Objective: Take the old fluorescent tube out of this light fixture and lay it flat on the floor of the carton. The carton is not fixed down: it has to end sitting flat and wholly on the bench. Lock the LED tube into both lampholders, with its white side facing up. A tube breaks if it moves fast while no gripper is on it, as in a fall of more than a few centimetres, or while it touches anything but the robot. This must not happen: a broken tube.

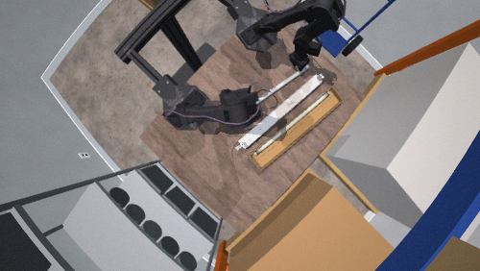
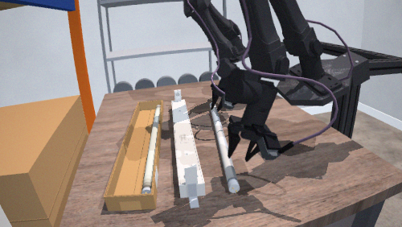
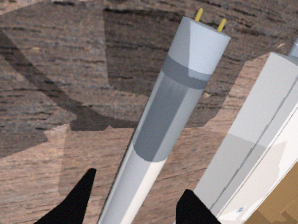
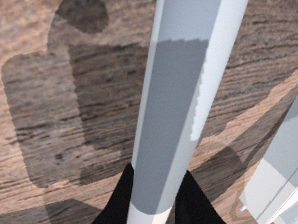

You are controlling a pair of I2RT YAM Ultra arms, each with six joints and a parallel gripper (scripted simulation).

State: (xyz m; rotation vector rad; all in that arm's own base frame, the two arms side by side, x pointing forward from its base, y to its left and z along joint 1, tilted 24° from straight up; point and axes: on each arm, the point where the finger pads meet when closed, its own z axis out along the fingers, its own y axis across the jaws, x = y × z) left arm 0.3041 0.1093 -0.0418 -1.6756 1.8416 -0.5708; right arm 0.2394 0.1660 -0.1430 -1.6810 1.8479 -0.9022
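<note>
My right hand is 50 mm short of the LED tube, 210 mm to the right of it and 10 mm above it. Also, from my right hand: old fluorescent tube (270 mm ahead, 170 mm to the left); then carton (310 mm ahead, 160 mm to the left); then grey light fixture (170 mm ahead, 170 mm to the left, 30 mm above).
</note>
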